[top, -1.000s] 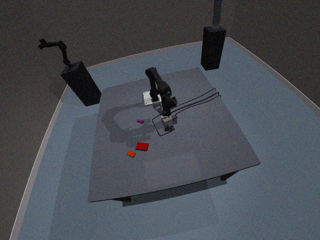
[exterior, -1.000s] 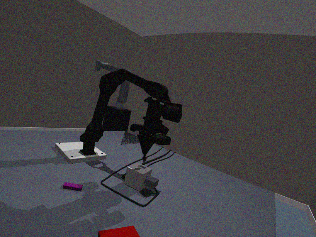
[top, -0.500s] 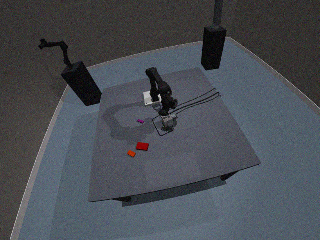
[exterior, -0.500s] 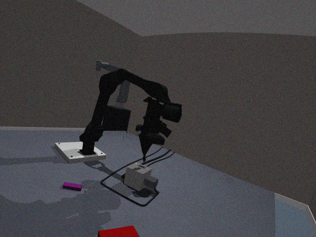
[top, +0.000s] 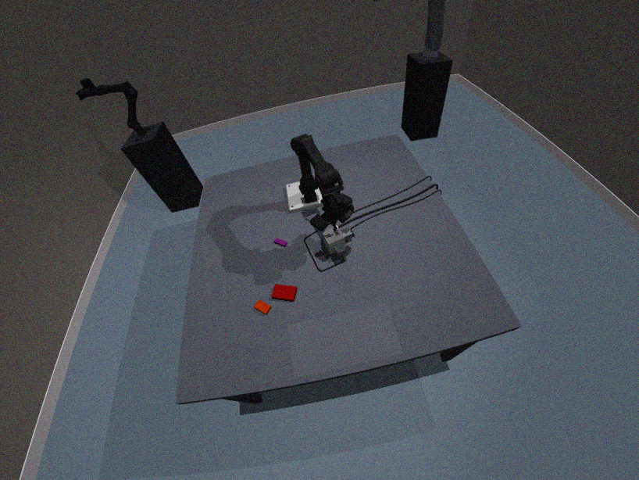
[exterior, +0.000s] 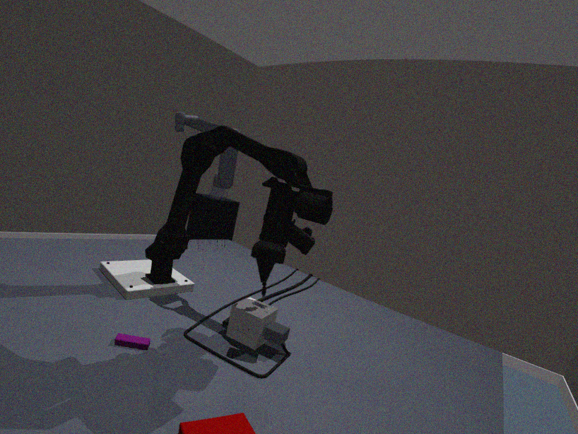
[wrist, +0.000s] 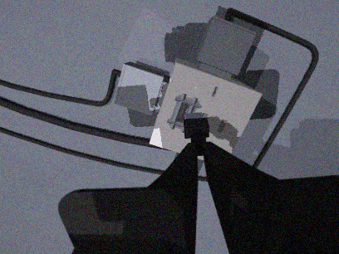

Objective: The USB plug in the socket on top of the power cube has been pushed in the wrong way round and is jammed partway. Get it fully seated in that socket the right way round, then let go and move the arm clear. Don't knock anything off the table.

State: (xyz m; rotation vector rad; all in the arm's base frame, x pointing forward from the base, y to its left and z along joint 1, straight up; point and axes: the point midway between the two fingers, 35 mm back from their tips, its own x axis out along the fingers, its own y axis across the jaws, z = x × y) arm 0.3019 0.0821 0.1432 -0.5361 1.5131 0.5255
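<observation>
The dark USB plug is 20 mm below my gripper tip. Round my gripper tip: purple piece: 70 mm behind, 260 mm to the right, 130 mm below; then red block: 200 mm ahead, 250 mm to the right, 120 mm below; then orange block: 250 mm ahead, 350 mm to the right, 130 mm below.
</observation>
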